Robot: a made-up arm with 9 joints. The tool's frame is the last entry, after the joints. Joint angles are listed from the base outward.
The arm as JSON. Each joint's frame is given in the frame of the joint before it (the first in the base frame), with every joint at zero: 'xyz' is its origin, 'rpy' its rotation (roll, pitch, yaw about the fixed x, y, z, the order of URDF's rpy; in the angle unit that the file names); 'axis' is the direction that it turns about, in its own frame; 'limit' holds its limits. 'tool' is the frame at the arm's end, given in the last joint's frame.
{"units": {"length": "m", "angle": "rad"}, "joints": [
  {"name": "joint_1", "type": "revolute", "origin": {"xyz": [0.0, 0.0, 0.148], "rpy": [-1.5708, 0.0, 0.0]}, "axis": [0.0, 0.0, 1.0], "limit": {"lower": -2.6, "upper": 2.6}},
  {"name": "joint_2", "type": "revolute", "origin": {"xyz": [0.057, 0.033, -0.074], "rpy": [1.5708, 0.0, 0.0]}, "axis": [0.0, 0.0, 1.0], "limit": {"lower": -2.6, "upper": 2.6}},
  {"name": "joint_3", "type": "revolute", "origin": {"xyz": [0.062, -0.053, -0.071], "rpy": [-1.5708, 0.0, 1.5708]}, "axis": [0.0, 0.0, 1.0], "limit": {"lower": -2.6, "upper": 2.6}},
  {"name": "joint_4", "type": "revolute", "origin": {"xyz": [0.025, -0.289, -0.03], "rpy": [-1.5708, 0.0, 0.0]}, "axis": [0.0, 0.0, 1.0], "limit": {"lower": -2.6, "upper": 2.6}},
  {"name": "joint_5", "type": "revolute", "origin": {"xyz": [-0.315, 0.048, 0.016], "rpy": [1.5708, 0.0, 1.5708]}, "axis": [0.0, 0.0, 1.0], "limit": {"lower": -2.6, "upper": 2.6}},
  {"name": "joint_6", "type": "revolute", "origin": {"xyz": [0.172, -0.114, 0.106], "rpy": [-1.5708, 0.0, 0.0]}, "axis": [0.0, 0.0, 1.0], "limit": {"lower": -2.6, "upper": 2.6}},
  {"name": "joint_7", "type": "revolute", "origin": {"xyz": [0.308, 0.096, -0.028], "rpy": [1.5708, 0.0, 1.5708]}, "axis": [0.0, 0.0, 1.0], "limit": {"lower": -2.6, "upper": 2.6}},
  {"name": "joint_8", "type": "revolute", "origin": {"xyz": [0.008, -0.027, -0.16], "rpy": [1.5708, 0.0, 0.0]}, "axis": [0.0, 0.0, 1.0], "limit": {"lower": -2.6, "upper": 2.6}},
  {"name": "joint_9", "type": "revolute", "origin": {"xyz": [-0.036, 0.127, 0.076], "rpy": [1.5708, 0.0, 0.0]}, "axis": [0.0, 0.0, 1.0], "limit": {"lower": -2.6, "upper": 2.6}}
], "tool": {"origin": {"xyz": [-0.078, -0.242, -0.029], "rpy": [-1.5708, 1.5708, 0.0]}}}
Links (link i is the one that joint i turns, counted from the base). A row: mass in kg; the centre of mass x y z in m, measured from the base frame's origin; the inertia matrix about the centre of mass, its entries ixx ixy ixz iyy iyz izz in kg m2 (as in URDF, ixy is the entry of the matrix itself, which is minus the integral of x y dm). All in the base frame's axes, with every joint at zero. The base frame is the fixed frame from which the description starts. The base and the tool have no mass.
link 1: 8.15; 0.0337 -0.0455 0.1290; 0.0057 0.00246 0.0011 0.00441 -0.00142 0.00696
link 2: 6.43; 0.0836 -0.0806 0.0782; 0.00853 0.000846 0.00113 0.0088 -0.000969 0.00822
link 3: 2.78; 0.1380 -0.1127 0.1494; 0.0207 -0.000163 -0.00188 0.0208 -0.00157 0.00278
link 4: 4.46; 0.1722 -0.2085 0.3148; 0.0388 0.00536 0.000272 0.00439 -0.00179 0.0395
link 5: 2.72; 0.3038 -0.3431 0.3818; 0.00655 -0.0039 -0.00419 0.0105 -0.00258 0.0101
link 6: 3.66; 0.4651 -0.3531 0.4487; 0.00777 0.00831 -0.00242 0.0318 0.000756 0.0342
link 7: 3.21; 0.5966 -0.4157 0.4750; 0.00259 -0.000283 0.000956 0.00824 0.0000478 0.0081
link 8: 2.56; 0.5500 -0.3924 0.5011; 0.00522 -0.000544 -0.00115 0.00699 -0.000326 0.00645
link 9: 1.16; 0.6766 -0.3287 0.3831; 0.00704 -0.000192 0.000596 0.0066 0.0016 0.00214
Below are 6 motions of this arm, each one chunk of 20 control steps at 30 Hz.
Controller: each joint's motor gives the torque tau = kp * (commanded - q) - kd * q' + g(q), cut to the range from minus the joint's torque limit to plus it. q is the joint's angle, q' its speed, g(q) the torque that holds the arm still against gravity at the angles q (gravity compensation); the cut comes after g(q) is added. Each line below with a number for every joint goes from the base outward.
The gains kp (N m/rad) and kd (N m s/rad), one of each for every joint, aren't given. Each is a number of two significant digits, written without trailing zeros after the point. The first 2 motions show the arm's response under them.
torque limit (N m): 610 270 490 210 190 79 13 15 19
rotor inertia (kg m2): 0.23 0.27 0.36 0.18 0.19 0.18 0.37 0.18 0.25
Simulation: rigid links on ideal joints. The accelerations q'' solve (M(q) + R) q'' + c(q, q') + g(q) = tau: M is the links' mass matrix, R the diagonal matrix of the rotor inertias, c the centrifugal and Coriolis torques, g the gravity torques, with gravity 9.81 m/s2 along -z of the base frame. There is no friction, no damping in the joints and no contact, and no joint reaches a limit. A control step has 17 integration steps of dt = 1/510 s. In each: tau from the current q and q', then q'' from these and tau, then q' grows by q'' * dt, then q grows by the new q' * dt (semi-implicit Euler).
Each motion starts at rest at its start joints. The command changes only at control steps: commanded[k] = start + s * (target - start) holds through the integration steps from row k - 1 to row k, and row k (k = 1, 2, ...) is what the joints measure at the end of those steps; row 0 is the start. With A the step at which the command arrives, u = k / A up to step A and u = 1 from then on. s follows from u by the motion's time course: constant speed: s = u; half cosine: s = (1 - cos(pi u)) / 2; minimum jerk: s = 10 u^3 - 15 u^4 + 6 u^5; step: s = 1 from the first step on.
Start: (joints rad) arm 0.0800 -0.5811 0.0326 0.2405 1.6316 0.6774 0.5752 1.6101 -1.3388
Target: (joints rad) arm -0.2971 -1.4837 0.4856 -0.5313 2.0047 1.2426 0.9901 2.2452 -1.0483
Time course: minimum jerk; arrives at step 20
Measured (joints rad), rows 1 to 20:
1: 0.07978 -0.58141 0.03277 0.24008 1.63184 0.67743 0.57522 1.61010 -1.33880
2: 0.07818 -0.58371 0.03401 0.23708 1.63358 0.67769 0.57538 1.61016 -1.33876
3: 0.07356 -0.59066 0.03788 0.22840 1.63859 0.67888 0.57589 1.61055 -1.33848
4: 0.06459 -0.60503 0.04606 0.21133 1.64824 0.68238 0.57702 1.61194 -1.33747
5: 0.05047 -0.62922 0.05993 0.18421 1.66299 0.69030 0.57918 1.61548 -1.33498
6: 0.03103 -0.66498 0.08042 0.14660 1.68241 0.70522 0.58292 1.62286 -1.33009
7: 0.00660 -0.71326 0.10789 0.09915 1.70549 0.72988 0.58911 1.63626 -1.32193
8: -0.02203 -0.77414 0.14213 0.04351 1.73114 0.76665 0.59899 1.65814 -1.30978
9: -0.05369 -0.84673 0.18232 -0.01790 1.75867 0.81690 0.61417 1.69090 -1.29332
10: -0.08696 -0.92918 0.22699 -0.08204 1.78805 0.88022 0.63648 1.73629 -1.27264
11: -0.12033 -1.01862 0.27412 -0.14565 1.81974 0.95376 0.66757 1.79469 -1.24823
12: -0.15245 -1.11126 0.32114 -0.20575 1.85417 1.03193 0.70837 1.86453 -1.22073
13: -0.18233 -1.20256 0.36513 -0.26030 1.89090 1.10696 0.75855 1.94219 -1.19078
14: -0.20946 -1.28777 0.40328 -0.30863 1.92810 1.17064 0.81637 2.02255 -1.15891
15: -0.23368 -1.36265 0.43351 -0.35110 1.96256 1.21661 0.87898 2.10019 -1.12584
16: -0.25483 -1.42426 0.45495 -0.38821 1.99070 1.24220 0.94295 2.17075 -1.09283
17: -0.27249 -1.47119 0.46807 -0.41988 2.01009 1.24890 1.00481 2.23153 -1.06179
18: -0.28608 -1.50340 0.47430 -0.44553 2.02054 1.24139 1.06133 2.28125 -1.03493
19: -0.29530 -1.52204 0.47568 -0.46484 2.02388 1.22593 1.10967 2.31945 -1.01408
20: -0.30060 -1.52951 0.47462 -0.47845 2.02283 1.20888 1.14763 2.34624 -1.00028
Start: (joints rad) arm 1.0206 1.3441 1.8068 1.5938 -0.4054 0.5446 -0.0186 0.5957 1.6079
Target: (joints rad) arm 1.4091 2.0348 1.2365 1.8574 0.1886 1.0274 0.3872 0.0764 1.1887
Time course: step
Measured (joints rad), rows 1 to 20:
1: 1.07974 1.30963 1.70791 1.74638 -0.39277 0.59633 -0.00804 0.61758 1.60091
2: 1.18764 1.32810 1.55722 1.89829 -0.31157 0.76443 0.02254 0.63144 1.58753
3: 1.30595 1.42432 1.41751 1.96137 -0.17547 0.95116 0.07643 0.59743 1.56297
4: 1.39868 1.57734 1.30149 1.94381 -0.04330 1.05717 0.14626 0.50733 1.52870
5: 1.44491 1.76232 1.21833 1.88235 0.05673 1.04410 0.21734 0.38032 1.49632
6: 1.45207 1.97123 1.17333 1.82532 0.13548 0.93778 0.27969 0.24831 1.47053
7: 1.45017 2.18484 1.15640 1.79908 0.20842 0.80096 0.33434 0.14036 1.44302
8: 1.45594 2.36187 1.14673 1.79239 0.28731 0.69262 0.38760 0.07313 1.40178
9: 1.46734 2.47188 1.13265 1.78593 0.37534 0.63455 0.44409 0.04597 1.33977
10: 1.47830 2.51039 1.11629 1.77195 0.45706 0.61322 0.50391 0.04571 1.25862
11: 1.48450 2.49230 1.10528 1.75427 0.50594 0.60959 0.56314 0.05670 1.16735
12: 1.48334 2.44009 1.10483 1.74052 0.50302 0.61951 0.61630 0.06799 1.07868
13: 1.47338 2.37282 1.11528 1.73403 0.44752 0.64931 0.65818 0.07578 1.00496
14: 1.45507 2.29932 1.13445 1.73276 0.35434 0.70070 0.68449 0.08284 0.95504
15: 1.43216 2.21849 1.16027 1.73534 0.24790 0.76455 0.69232 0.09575 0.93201
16: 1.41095 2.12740 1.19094 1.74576 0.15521 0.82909 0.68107 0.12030 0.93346
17: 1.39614 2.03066 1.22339 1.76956 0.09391 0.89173 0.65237 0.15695 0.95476
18: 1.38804 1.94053 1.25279 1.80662 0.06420 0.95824 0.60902 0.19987 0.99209
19: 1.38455 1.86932 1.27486 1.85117 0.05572 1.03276 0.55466 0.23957 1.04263
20: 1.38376 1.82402 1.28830 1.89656 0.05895 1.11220 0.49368 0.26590 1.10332
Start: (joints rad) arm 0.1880 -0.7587 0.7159 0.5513 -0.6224 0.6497 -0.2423 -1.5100 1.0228
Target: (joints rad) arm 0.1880 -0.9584 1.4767 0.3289 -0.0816 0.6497 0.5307 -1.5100 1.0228
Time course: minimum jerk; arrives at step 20
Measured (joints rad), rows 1 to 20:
1: 0.18782 -0.75879 0.71614 0.55125 -0.62206 0.64978 -0.24222 -1.50998 1.02276
2: 0.18662 -0.75947 0.71793 0.55093 -0.61954 0.65043 -0.24159 -1.50980 1.02246
3: 0.18348 -0.76160 0.72337 0.55010 -0.61192 0.65261 -0.23926 -1.50919 1.02154
4: 0.17812 -0.76604 0.73470 0.54848 -0.59669 0.65731 -0.23355 -1.50781 1.01975
5: 0.17088 -0.77344 0.75389 0.54570 -0.57262 0.66494 -0.22235 -1.50548 1.01706
6: 0.16260 -0.78399 0.78247 0.54141 -0.53988 0.67488 -0.20347 -1.50218 1.01371
7: 0.15432 -0.79741 0.82144 0.53539 -0.49979 0.68562 -0.17492 -1.49811 1.01013
8: 0.14714 -0.81299 0.87114 0.52752 -0.45447 0.69511 -0.13524 -1.49356 1.00686
9: 0.14212 -0.82965 0.93111 0.51764 -0.40646 0.70147 -0.08387 -1.48889 1.00450
10: 0.14015 -0.84614 1.00000 0.50546 -0.35830 0.70348 -0.02123 -1.48448 1.00354
11: 0.14190 -0.86135 1.07557 0.49054 -0.31226 0.70074 0.05119 -1.48068 1.00432
12: 0.14769 -0.87460 1.15486 0.47246 -0.27009 0.69362 0.13098 -1.47782 1.00695
13: 0.15747 -0.88577 1.23441 0.45107 -0.23304 0.68292 0.21502 -1.47619 1.01122
14: 0.17078 -0.89524 1.31060 0.42667 -0.20185 0.66967 0.29979 -1.47603 1.01671
15: 0.18680 -0.90363 1.38001 0.40002 -0.17676 0.65487 0.38170 -1.47756 1.02278
16: 0.20441 -0.91152 1.43964 0.37222 -0.15758 0.63937 0.45741 -1.48096 1.02874
17: 0.22222 -0.91939 1.48728 0.34456 -0.14370 0.62372 0.52405 -1.48636 1.03388
18: 0.23862 -0.92744 1.52168 0.31831 -0.13416 0.60828 0.57946 -1.49369 1.03757
19: 0.25188 -0.93571 1.54282 0.29470 -0.12760 0.59333 0.62227 -1.50255 1.03935
20: 0.26029 -0.94409 1.55202 0.27481 -0.12221 0.57936 0.65194 -1.51206 1.03891

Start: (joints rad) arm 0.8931 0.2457 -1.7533 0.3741 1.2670 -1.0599 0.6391 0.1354 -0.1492
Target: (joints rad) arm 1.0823 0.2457 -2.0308 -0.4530 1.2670 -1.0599 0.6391 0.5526 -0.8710
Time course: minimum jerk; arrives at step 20
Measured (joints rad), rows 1 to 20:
1: 0.89321 0.24566 -1.75336 0.37386 1.26701 -1.05984 0.63910 0.13542 -0.14925
2: 0.89405 0.24540 -1.75393 0.37203 1.26708 -1.05939 0.63912 0.13563 -0.14965
3: 0.89656 0.24462 -1.75604 0.36637 1.26722 -1.05808 0.63914 0.13640 -0.15118
4: 0.90164 0.24318 -1.76099 0.35445 1.26740 -1.05560 0.63911 0.13840 -0.15516
5: 0.90989 0.24130 -1.76987 0.33424 1.26759 -1.05194 0.63895 0.14257 -0.16334
6: 0.92144 0.23950 -1.78324 0.30440 1.26784 -1.04726 0.63863 0.14999 -0.17767
7: 0.93596 0.23847 -1.80109 0.26438 1.26826 -1.04188 0.63812 0.16174 -0.20008
8: 0.95271 0.23888 -1.82291 0.21439 1.26896 -1.03617 0.63749 0.17872 -0.23214
9: 0.97074 0.24120 -1.84781 0.15540 1.27002 -1.03067 0.63685 0.20145 -0.27478
10: 0.98895 0.24554 -1.87467 0.08896 1.27137 -1.02601 0.63637 0.23002 -0.32814
11: 1.00632 0.25164 -1.90226 0.01719 1.27285 -1.02288 0.63621 0.26406 -0.39143
12: 1.02198 0.25878 -1.92930 -0.05740 1.27418 -1.02196 0.63654 0.30277 -0.46297
13: 1.03534 0.26595 -1.95460 -0.13202 1.27500 -1.02372 0.63746 0.34497 -0.54028
14: 1.04604 0.27194 -1.97711 -0.20380 1.27497 -1.02834 0.63902 0.38922 -0.62021
15: 1.05407 0.27558 -1.99599 -0.26998 1.27384 -1.03565 0.64122 0.43383 -0.69924
16: 1.05961 0.27596 -2.01074 -0.32815 1.27150 -1.04512 0.64400 0.47692 -0.77369
17: 1.06306 0.27262 -2.02118 -0.37648 1.26807 -1.05596 0.64722 0.51652 -0.84009
18: 1.06489 0.26575 -2.02754 -0.41399 1.26386 -1.06722 0.65066 0.55072 -0.89542
19: 1.06571 0.25609 -2.03042 -0.44071 1.25934 -1.07788 0.65397 0.57788 -0.93746
20: 1.06624 0.24495 -2.03085 -0.45791 1.25506 -1.08688 0.65676 0.59695 -0.96511

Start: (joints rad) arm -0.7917 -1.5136 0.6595 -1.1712 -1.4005 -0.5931 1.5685 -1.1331 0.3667
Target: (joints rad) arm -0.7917 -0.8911 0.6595 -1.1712 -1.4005 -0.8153 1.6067 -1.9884 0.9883
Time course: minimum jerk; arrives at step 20
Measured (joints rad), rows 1 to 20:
1: -0.79171 -1.51351 0.65947 -1.17120 -1.40047 -0.59307 1.56850 -1.13317 0.36675
2: -0.79176 -1.51280 0.65923 -1.17120 -1.40029 -0.59280 1.56847 -1.13381 0.36718
3: -0.79200 -1.51019 0.65855 -1.17116 -1.39984 -0.59194 1.56836 -1.13623 0.36882
4: -0.79260 -1.50385 0.65722 -1.17104 -1.39923 -0.59022 1.56804 -1.14237 0.37303
5: -0.79367 -1.49176 0.65515 -1.17074 -1.39880 -0.58785 1.56733 -1.15459 0.38145
6: -0.79523 -1.47209 0.65240 -1.17021 -1.39901 -0.58569 1.56604 -1.17524 0.39579
7: -0.79716 -1.44349 0.64916 -1.16939 -1.40022 -0.58526 1.56396 -1.20628 0.41755
8: -0.79925 -1.40533 0.64576 -1.16831 -1.40251 -0.58845 1.56105 -1.24897 0.44777
9: -0.80121 -1.35780 0.64267 -1.16706 -1.40558 -0.59713 1.55743 -1.30370 0.48689
10: -0.80273 -1.30188 0.64047 -1.16583 -1.40878 -0.61261 1.55353 -1.36987 0.53463
11: -0.80353 -1.23935 0.63977 -1.16491 -1.41121 -0.63532 1.55005 -1.44599 0.58996
12: -0.80338 -1.17264 0.64109 -1.16459 -1.41196 -0.66456 1.54787 -1.52971 0.65119
13: -0.80212 -1.10464 0.64474 -1.16515 -1.41033 -0.69863 1.54792 -1.61798 0.71606
14: -0.79975 -1.03839 0.65074 -1.16678 -1.40606 -0.73513 1.55093 -1.70717 0.78190
15: -0.79638 -0.97686 0.65872 -1.16950 -1.39939 -0.77147 1.55733 -1.79326 0.84582
16: -0.79232 -0.92266 0.66798 -1.17319 -1.39109 -0.80526 1.56714 -1.87213 0.90497
17: -0.78793 -0.87783 0.67763 -1.17757 -1.38219 -0.83467 1.58004 -1.93994 0.95671
18: -0.78364 -0.84375 0.68664 -1.18222 -1.37383 -0.85839 1.59537 -1.99353 0.99889
19: -0.77978 -0.82105 0.69406 -1.18667 -1.36698 -0.87564 1.61226 -2.03090 1.03005
20: -0.77659 -0.80952 0.69905 -1.19041 -1.36228 -0.88593 1.62972 -2.05159 1.04966

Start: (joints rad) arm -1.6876 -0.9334 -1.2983 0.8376 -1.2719 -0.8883 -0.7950 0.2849 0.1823
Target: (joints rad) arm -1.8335 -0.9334 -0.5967 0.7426 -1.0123 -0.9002 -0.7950 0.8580 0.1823
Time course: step
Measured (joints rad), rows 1 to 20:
1: -1.85539 -0.99286 -1.06408 0.78395 -1.07921 -0.83102 -0.80731 0.32276 0.18945
2: -1.92927 -1.03357 -0.86187 0.75301 -0.89061 -0.72946 -0.81739 0.41011 0.19524
3: -1.91312 -1.02382 -0.75520 0.76179 -0.83176 -0.65780 -0.82522 0.52516 0.19523
4: -1.88256 -0.99029 -0.69122 0.76562 -0.87215 -0.64274 -0.83540 0.64856 0.19212
5: -1.85352 -0.95527 -0.64154 0.75668 -0.95252 -0.68238 -0.84510 0.75899 0.19122
6: -1.82590 -0.92844 -0.59362 0.74567 -1.02717 -0.76059 -0.84983 0.84261 0.19587
7: -1.80003 -0.91118 -0.54710 0.74050 -1.07941 -0.85638 -0.84713 0.89516 0.20607
8: -1.77789 -0.90061 -0.50717 0.74178 -1.11087 -0.95120 -0.83668 0.91845 0.21982
9: -1.76191 -0.89320 -0.47894 0.74635 -1.12715 -1.03200 -0.81935 0.91737 0.23447
10: -1.75377 -0.88717 -0.46507 0.75065 -1.13150 -1.09074 -0.79661 0.89844 0.24747
11: -1.75374 -0.88266 -0.46549 0.75238 -1.12504 -1.12271 -0.77032 0.86898 0.25671
12: -1.76079 -0.88056 -0.47810 0.75092 -1.10884 -1.12583 -0.74270 0.83606 0.26078
13: -1.77297 -0.88147 -0.49957 0.74695 -1.08514 -1.10110 -0.71617 0.80553 0.25924
14: -1.78814 -0.88538 -0.52635 0.74185 -1.05710 -1.05343 -0.69319 0.78116 0.25275
15: -1.80451 -0.89186 -0.55528 0.73706 -1.02808 -0.99159 -0.67603 0.76461 0.24277
16: -1.82089 -0.90040 -0.58388 0.73365 -1.00096 -0.92643 -0.66650 0.75614 0.23106
17: -1.83648 -0.91061 -0.61023 0.73213 -0.97792 -0.86808 -0.66580 0.75536 0.21908
18: -1.85053 -0.92205 -0.63275 0.73249 -0.96040 -0.82337 -0.67431 0.76185 0.20767
19: -1.86220 -0.93412 -0.65008 0.73435 -0.94924 -0.79479 -0.69161 0.77514 0.19711
20: -1.87064 -0.94598 -0.66124 0.73719 -0.94473 -0.78121 -0.71644 0.79444 0.18733

